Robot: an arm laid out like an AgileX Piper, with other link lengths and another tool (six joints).
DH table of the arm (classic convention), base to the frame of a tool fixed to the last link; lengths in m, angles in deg. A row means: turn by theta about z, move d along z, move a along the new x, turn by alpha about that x. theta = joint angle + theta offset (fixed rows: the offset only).
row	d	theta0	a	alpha
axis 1	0.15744	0.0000	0.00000	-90.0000
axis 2	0.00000	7.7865	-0.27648	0.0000
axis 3	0.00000	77.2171	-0.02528	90.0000
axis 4	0.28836	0.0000	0.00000	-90.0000
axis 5	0.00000	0.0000	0.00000	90.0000
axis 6	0.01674	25.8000	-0.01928	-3.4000
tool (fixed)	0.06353	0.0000	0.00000	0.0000
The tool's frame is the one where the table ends.
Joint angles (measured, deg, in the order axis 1, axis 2, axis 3, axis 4, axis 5, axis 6), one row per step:
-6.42 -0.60 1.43 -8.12 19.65 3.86
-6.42 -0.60 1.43 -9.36 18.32 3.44
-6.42 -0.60 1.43 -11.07 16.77 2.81
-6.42 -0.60 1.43 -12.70 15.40 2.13
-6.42 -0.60 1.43 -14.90 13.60 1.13
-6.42 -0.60 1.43 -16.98 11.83 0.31
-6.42 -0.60 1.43 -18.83 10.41 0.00
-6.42 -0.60 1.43 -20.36 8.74 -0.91
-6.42 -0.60 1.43 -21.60 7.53 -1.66
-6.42 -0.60 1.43 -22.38 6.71 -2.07
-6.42 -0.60 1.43 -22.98 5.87 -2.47
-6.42 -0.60 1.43 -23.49 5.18 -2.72
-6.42 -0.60 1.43 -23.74 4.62 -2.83
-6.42 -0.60 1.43 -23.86 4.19 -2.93
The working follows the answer.
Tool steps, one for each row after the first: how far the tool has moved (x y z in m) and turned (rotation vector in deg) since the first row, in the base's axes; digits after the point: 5 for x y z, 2 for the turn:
0.00009 0.00026 0.00207 -1.79 -1.10 0.22
0.00016 0.00071 0.00450 -4.28 -2.32 0.51
0.00018 0.00126 0.00663 -6.72 -3.36 0.83
0.00017 0.00221 0.00938 -10.10 -4.68 1.29
0.00009 0.00329 0.01198 -13.18 -6.00 1.75
-0.00003 0.00419 0.01403 -15.50 -7.08 2.08
-0.00020 0.00551 0.01632 -18.11 -8.34 2.60
-0.00035 0.00660 0.01792 -20.23 -9.22 3.00
-0.00047 0.00733 0.01898 -21.51 -9.83 3.27
-0.00061 0.00806 0.02005 -22.60 -10.49 3.53
-0.00075 0.00866 0.02092 -23.44 -11.04 3.74
-0.00087 0.00909 0.02162 -23.87 -11.53 3.89
-0.00097 0.00941 0.02216 -24.14 -11.92 4.00

Tool pose at each row, in the base's axes (x y z in m, rotation vector in deg; rounded; the steps above come from the unrounded poses):
0.09217 -0.01795 0.23571 25.29 101.17 11.41
0.09226 -0.01769 0.23778 23.62 100.20 10.18
0.09233 -0.01724 0.24021 21.38 99.11 8.42
0.09235 -0.01669 0.24234 19.20 98.18 6.69
0.09234 -0.01574 0.24509 16.18 96.95 4.32
0.09226 -0.01466 0.24770 13.40 95.68 2.21
0.09214 -0.01376 0.24974 11.31 94.60 0.65
0.09197 -0.01244 0.25203 8.84 93.34 -0.99
0.09183 -0.01136 0.25363 6.89 92.43 -2.36
0.09170 -0.01062 0.25469 5.68 91.79 -3.14
0.09156 -0.00989 0.25576 4.61 91.12 -3.76
0.09143 -0.00929 0.25663 3.77 90.55 -4.22
0.09130 -0.00886 0.25733 3.29 90.07 -4.38
0.09120 -0.00854 0.25787 2.95 89.70 -4.45

